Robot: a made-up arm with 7 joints. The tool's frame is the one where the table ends. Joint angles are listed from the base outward.
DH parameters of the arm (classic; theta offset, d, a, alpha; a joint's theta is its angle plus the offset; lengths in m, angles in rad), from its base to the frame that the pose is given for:
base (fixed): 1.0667 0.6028 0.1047 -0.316
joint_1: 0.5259 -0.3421 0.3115 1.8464
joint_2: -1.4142 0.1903 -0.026 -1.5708
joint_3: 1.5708 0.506 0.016 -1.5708
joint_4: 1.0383 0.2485 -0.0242 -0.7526
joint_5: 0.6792 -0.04 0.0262 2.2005
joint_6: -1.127 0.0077 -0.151 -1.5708
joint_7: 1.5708 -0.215 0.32 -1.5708
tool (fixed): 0 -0.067 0 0
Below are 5 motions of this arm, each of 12 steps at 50 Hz.
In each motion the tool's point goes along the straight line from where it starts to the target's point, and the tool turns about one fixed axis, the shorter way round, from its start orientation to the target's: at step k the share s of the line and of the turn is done. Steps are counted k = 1, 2, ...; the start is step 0. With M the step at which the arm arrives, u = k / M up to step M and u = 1 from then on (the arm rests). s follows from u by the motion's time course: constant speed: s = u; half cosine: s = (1 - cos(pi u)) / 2; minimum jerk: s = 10 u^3 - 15 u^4 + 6 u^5.
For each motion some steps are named. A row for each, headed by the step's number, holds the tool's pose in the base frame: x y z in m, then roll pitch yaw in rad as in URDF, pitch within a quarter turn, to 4 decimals.
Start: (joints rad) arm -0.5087 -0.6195 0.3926 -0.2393 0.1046 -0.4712 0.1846
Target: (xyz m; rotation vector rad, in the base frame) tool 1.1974 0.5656 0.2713 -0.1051 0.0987 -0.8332
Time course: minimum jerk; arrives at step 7
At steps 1, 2, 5, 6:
1: 1.1680 0.6025 0.3312 -0.0001 0.0111 -0.7995
2: 1.1717 0.5979 0.3237 -0.0165 0.0157 -0.8040
5: 1.1930 0.5711 0.2802 -0.1126 0.0413 -0.8317
6: 1.1967 0.5665 0.2727 -0.1291 0.0454 -0.8367

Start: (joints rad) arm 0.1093 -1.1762 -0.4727 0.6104 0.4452 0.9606 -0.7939
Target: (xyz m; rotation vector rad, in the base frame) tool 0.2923 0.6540 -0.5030 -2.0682 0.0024 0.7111
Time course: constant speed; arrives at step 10
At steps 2, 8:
2: 0.2899 0.6681 -0.4616 -2.1101 0.3597 0.2797
8: 0.2917 0.6575 -0.4926 -2.0737 0.4707 0.2989

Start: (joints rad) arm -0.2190 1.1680 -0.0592 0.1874 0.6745 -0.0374 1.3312
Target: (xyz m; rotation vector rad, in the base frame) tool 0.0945 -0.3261 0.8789 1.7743 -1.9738 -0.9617
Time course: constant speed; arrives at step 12
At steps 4, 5, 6, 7, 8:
4: 0.1433 -0.2220 0.9632 2.3523 0.0539 -1.7007
5: 0.1372 -0.2350 0.9527 2.3588 0.0720 -1.7078
6: 0.1311 -0.2480 0.9421 2.3652 0.0901 -1.7148
7: 0.1250 -0.2610 0.9316 2.3714 0.1083 -1.7217
8: 0.1189 -0.2740 0.9211 2.3775 0.1265 -1.7286

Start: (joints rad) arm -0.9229 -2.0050 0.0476 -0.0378 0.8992 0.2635 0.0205
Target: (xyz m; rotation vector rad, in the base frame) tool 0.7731 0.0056 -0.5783 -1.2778 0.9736 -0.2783
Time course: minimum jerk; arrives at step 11
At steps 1, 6, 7, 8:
1: 0.8385 0.2070 -0.5627 -1.3230 0.5280 -0.4852
6: 0.8004 0.0898 -0.5718 -1.4900 0.5059 -0.6983
7: 0.7900 0.0576 -0.5743 -1.5340 0.4946 -0.7551
8: 0.7816 0.0317 -0.5763 -1.5688 0.4838 -0.8002

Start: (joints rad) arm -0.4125 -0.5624 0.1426 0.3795 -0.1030 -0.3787 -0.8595
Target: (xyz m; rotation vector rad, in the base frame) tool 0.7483 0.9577 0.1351 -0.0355 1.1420 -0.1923
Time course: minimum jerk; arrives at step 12
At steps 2, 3, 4, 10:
2: 0.7972 0.9540 0.0878 -0.1881 1.1003 -0.3353
3: 0.7937 0.9543 0.0911 -0.1953 1.1018 -0.3398
4: 0.7883 0.9547 0.0963 -0.2067 1.1041 -0.3467
10: 0.7501 0.9576 0.1334 -0.2896 1.1192 -0.3986

